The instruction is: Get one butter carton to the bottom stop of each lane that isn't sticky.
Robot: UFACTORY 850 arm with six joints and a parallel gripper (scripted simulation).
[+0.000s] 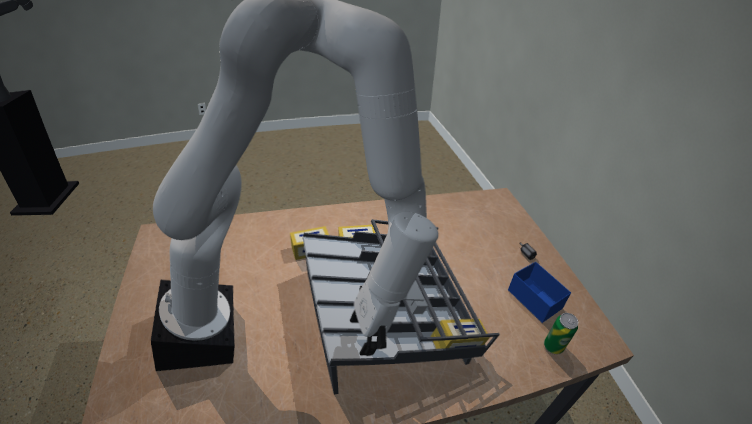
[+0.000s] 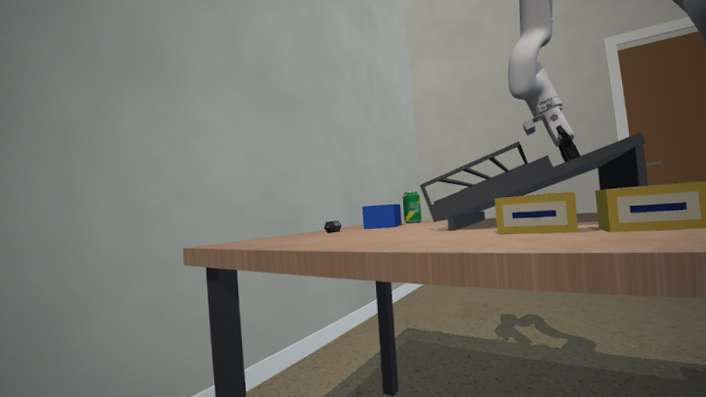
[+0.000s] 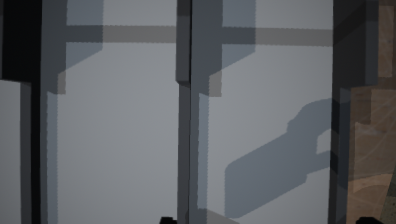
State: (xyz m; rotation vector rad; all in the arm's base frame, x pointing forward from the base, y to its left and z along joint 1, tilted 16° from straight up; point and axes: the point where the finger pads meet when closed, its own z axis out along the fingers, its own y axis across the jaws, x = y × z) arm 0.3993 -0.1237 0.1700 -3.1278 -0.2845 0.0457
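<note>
Now: the dark divider 20 mm behind my hand, 40 mm to the left of it and 40 mm below it. The rest, counted from my hand: small black object: 600 mm ahead, 420 mm to the left, 150 mm below.
</note>
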